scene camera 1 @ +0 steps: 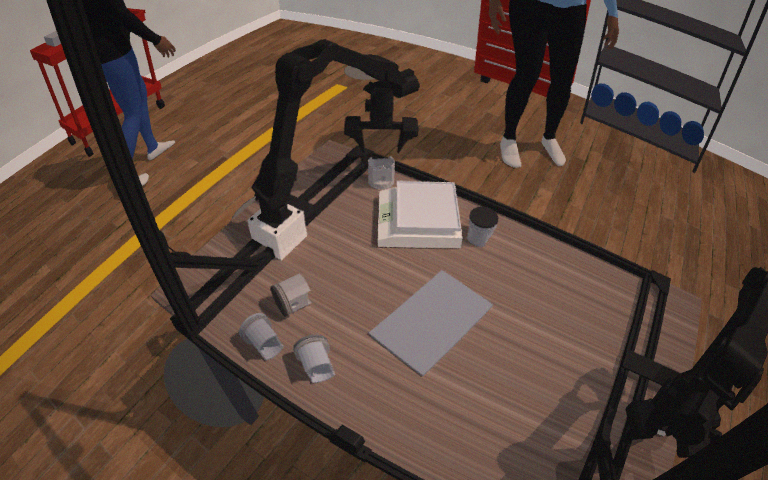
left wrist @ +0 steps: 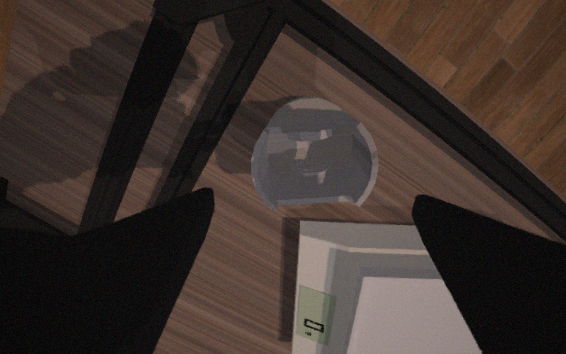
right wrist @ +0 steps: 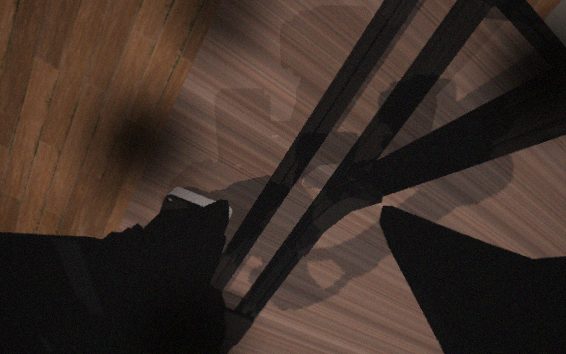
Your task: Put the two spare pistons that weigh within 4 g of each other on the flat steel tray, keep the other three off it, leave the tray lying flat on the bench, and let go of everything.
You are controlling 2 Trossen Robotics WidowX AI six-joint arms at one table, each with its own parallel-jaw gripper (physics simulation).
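Places are measured from the left arm's base along level axes (x ahead, y left, z up), in centimetres.
Where they show: left gripper, between the fingertips: (scene camera 1: 380, 152) (left wrist: 313, 201); right gripper, between the fingertips: (scene camera 1: 649, 435) (right wrist: 304, 211); left arm's base, origin of its link: (scene camera 1: 275, 215).
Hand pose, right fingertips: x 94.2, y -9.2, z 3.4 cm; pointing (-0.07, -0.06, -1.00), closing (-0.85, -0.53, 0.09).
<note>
Each offset is from my right fingertips to the centre of the thing. "spot": to the spot under its first point.
The flat steel tray {dz -11.2, dx -50.7, dy +9.5 cm} (scene camera 1: 433, 322) lies flat on the bench with no piston on it. One grey piston {dz -8.1, dx -85.8, dy +42.1 cm} (scene camera 1: 381, 173) (left wrist: 315, 160) stands behind the white scale (scene camera 1: 419, 240) (left wrist: 320, 239), its hollow side up. Another piston {dz -8.1, dx -53.3, dy +38.2 cm} (scene camera 1: 481, 230) stands right of the scale with its dark round top up. Three pistons {dz -8.0, dx -78.1, dy -4.1 cm} (scene camera 1: 294, 294) {dz -8.0, dx -76.2, dy -16.3 cm} (scene camera 1: 262, 337) {dz -8.0, dx -64.0, dy -13.7 cm} (scene camera 1: 314, 358) lie tilted or on their sides at the left. My left gripper (scene camera 1: 382, 150) (left wrist: 313, 201) is open and empty above the piston behind the scale. My right gripper (right wrist: 304, 211) is open and empty, far right of the tray.
The scale's display {spot: dz -8.1, dx -75.7, dy +29.3 cm} (left wrist: 315, 317) reads 0 g. Black frame rails (scene camera 1: 543, 229) run along the bench edges, and a dark upright post (scene camera 1: 121, 164) rises at the left. The left arm's white base (scene camera 1: 278, 232) stands between the scale and the three left pistons. Two people stand beyond the bench.
</note>
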